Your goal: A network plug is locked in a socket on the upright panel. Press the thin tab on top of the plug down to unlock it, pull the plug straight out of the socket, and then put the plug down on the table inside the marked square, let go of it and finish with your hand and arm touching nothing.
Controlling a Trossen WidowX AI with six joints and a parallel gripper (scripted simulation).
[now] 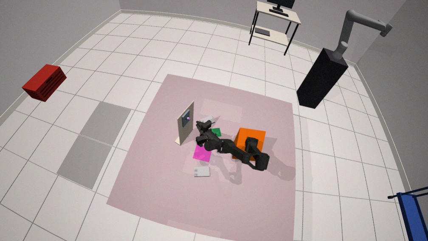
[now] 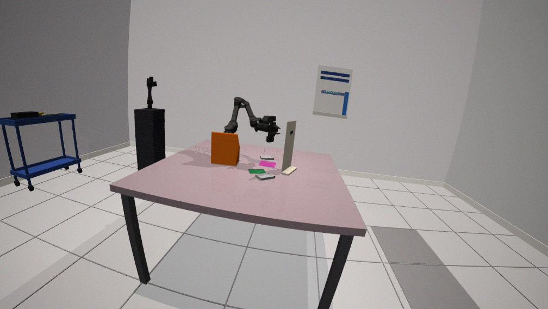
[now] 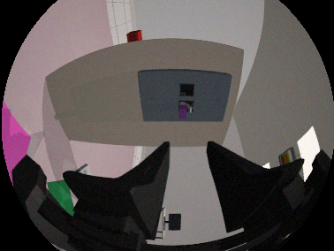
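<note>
Right now the purple plug is 6 cm ahead of my gripper tip and 2 cm to the right of it. Round my gripper tip: beige upright panel: 8 cm ahead, 3 cm to the right, 11 cm below; magenta square: 7 cm behind, 7 cm to the left, 27 cm below.
</note>
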